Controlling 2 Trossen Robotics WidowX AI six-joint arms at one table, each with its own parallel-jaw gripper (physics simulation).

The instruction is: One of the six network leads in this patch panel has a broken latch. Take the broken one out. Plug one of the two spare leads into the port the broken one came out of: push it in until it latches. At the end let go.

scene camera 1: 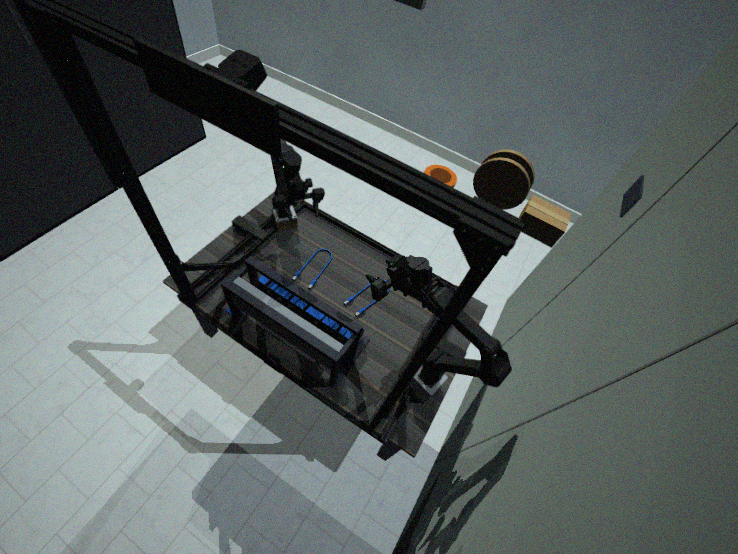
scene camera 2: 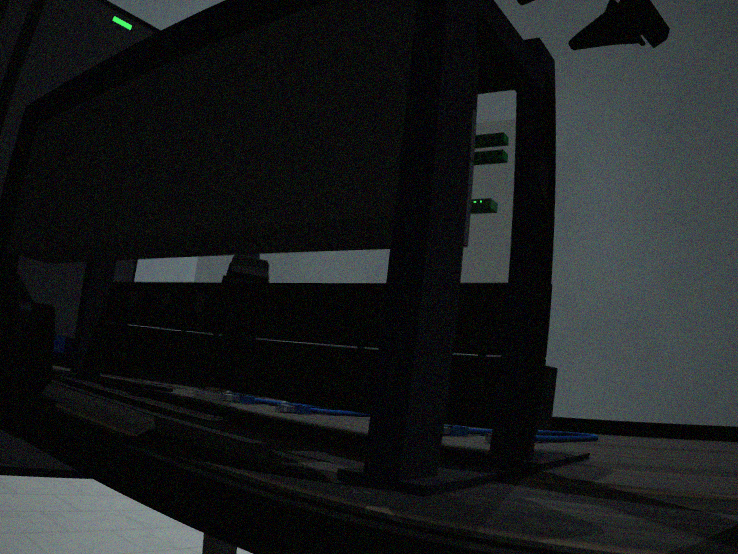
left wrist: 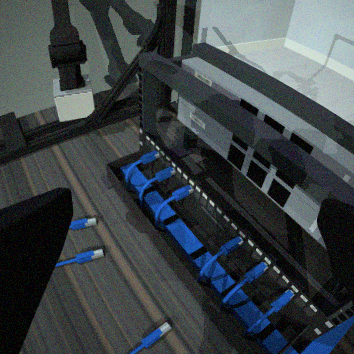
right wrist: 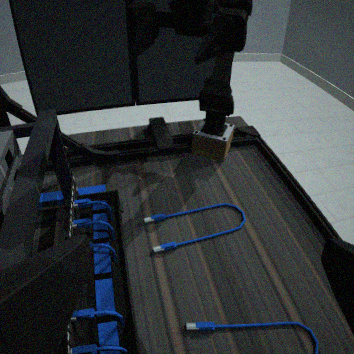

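Pixels of known places: left gripper, fingertip midpoint: [scene camera 1: 305, 219] [left wrist: 200, 206] [right wrist: 163, 56]; right gripper, fingertip midpoint: [scene camera 1: 376, 268] [scene camera 2: 545, 25] [right wrist: 209, 250]; left arm's base, link origin: [right wrist: 213, 128]; right arm's base, link origin: [scene camera 1: 429, 376] [left wrist: 71, 83].
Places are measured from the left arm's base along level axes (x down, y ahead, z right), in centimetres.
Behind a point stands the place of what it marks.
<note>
In the left wrist view the network leads [left wrist: 232, 246] [right wrist: 86, 314] curve out of the dark patch panel [left wrist: 212, 202] @[z 6.6, x -3.6, y 56.8 cm]; a gap separates two groups of three. No broken latch can be made out. Two blue spare leads lie on the table: a U-shaped one [scene camera 1: 332, 255] @[z -14.8, x 6.3, y 26.5 cm] [right wrist: 243, 219] @[z -15.1, x 6.2, y 25.4 cm] nearer the left arm, and another [scene camera 1: 357, 294] @[z -18.5, x 6.5, y 50.1 cm] [right wrist: 260, 325] @[z -23.5, x 6.4, y 48.2 cm] nearer the right. My left gripper [left wrist: 200, 206] @[z 0.0, x -30.0, y 34.6 cm] is open and empty above the table in front of the panel. My right gripper [right wrist: 209, 250] @[z -14.9, x -32.6, y 63.7 cm] [scene camera 1: 374, 284] is open and empty above the table near the second spare; its fingers partly show in scene camera 2.
The rack [scene camera 1: 289, 314] @[z 14.3, x -17.3, y 63.1 cm] [left wrist: 170, 70] @[z -1.0, x -19.3, y 69.4 cm] holds a grey unit [left wrist: 192, 117] @[z 3.8, x -7.1, y 75.3 cm] behind the panel. A strip with blue blocks [left wrist: 184, 237] @[z 2.6, x 2.9, y 54.2 cm] [right wrist: 104, 295] @[z 2.6, x 2.9, y 54.6 cm] runs below the leads. Dark gantry posts [scene camera 1: 143, 214] @[z 47.7, x -45.0, y 33.7 cm] and a crossbar [scene camera 1: 369, 163] @[z 8.1, x -96.7, y 88.8 cm] stand around the wooden table [scene camera 1: 390, 333] @[z -24.6, x 6.9, y 71.8 cm].
</note>
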